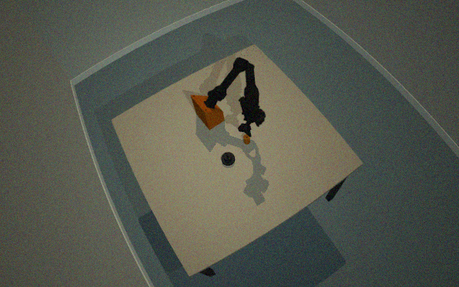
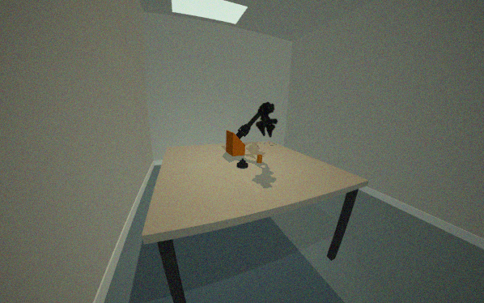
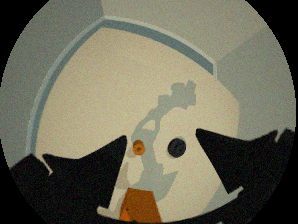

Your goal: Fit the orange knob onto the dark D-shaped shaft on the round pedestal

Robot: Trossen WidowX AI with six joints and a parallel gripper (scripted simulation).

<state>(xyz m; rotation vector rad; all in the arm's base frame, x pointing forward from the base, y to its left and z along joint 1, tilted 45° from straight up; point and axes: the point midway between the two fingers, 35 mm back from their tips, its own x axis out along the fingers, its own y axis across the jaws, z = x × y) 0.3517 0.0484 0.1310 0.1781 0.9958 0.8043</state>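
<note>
My gripper tip is 8 cm past the orange knob, 2 cm to the left of it and 19 cm above it. Round my gripper tip: dark round pedestal: 3 cm behind, 18 cm to the right, 19 cm below.
</note>
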